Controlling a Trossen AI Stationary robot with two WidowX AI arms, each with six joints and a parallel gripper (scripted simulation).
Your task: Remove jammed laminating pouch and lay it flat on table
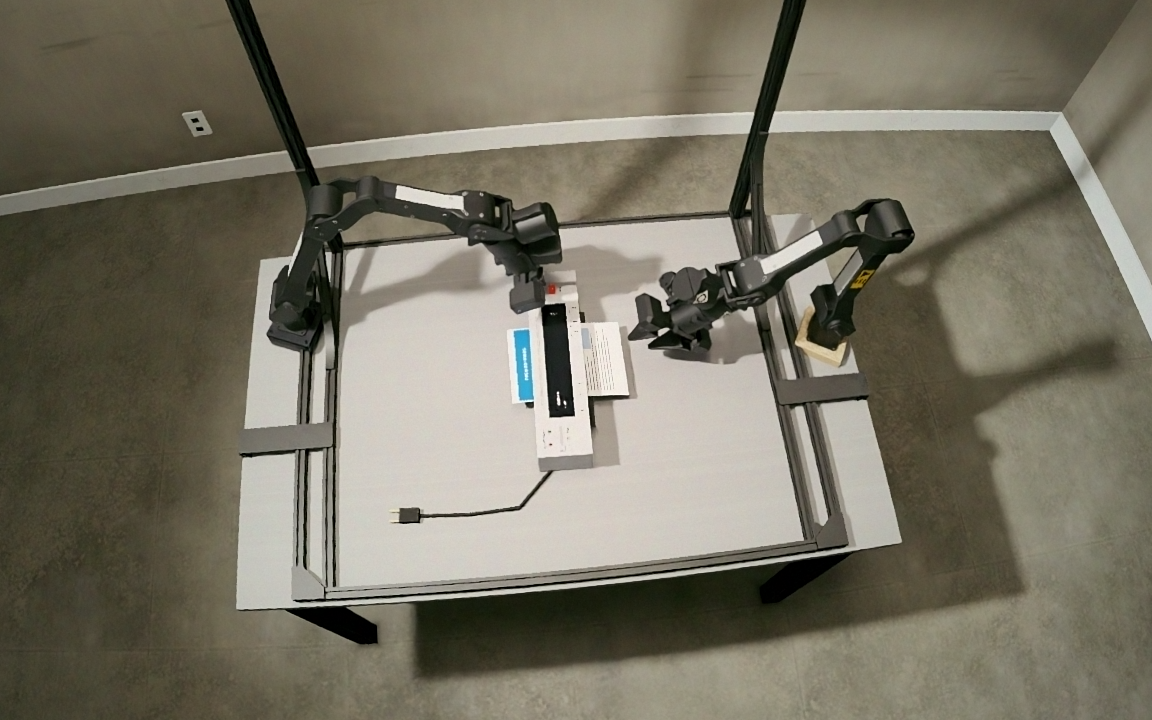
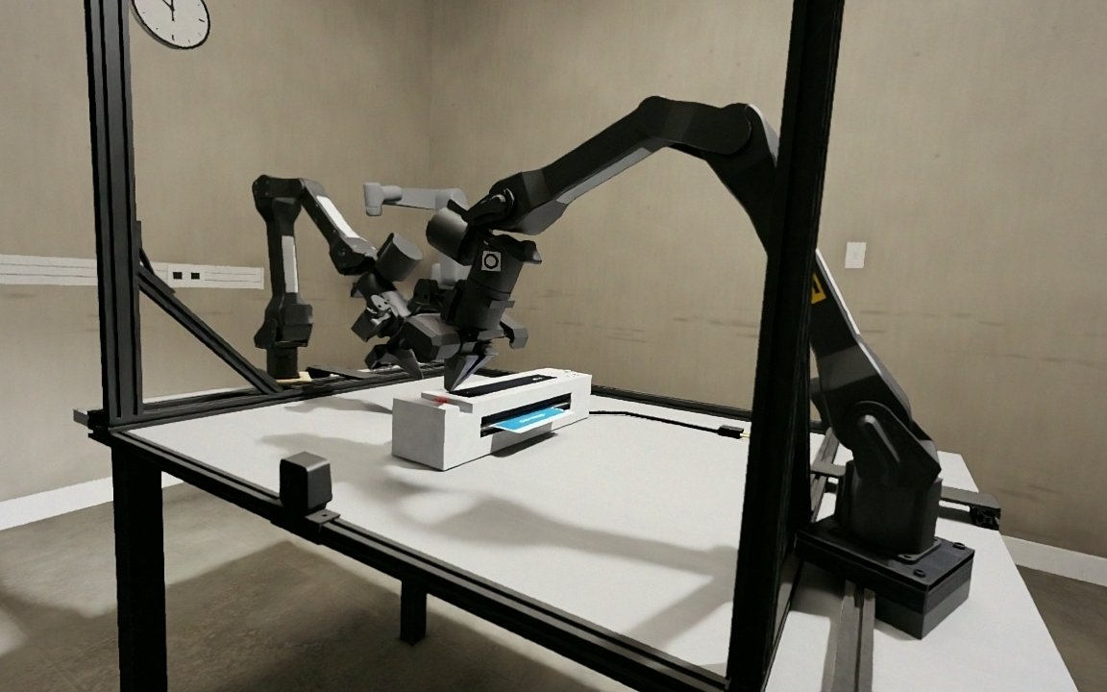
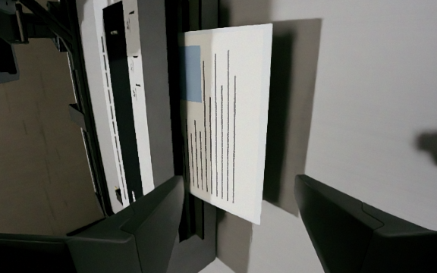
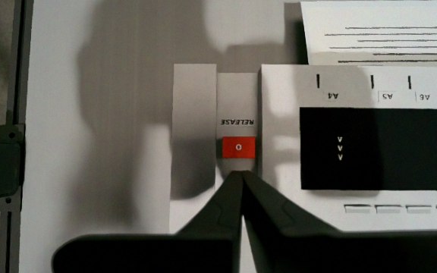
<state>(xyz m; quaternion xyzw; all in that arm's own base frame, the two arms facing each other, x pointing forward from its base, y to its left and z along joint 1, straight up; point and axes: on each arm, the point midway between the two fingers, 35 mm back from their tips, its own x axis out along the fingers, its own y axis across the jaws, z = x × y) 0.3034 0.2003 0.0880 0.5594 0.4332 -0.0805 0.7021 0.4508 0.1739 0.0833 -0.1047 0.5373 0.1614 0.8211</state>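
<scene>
Now: right hand 3 cm to the right of the red release key and 5 cm above it. From my right hand the other things lie so: plug 43 cm ahead, 23 cm to the right, 12 cm below.
</scene>
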